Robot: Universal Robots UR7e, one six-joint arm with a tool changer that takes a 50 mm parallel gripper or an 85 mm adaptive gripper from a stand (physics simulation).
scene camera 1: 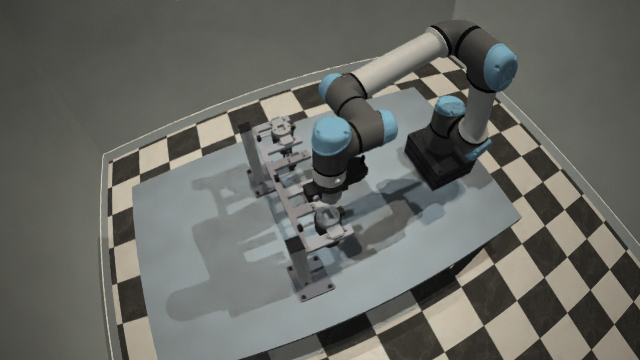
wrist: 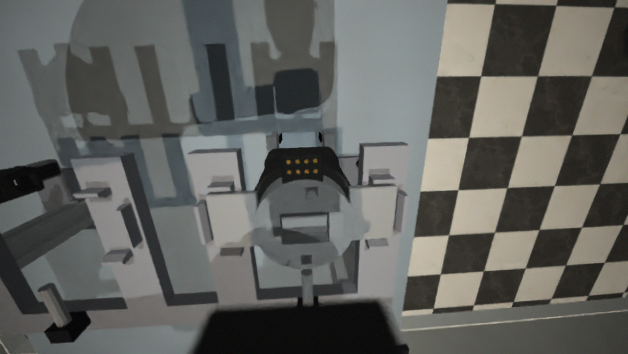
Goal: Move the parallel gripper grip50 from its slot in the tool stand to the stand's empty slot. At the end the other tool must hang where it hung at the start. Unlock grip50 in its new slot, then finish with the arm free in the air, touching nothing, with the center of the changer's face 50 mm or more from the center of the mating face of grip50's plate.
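Pixels of known places: arm's base, origin of its link: [scene camera 1: 438, 140].
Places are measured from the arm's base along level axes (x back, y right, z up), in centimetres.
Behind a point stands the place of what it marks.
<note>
The round grey plate [scene camera 1: 327, 218] {z 17.7, x -56.6, y -30.7 cm} [wrist: 300, 200] {z 18.9, x -54.6, y -29.9 cm} of grip50, with gold contacts, rests across the fork arms of the stand's near end slot. My gripper [wrist: 300, 138], grip50, hangs below it with its two fingers apart and nothing between them. The changer [scene camera 1: 331, 195] [wrist: 300, 330] at the arm's end is apart from the plate, a short way above it. The other tool [scene camera 1: 281, 130] {z 17.6, x -62.4, y 5.2 cm} hangs in the slot at the stand's far end. The middle slot is empty; one of its fork arms [scene camera 1: 292, 160] {z 17.1, x -61.4, y -8.1 cm} [wrist: 100, 175] {z 17.1, x -55.1, y -17.4 cm} shows in both views.
The stand's near post [scene camera 1: 300, 265] {z 8.0, x -66.9, y -38.4 cm} stands close beside the occupied end slot. A locating peg [wrist: 307, 286] {z 18.4, x -61.4, y -31.2 cm} points towards the plate, and another peg [wrist: 54, 304] {z 18.2, x -64.7, y -13.8 cm} stands at the middle slot. A black part [wrist: 30, 179] {z 6.7, x -61.0, y -1.8 cm} shows at the wrist view's left edge.
</note>
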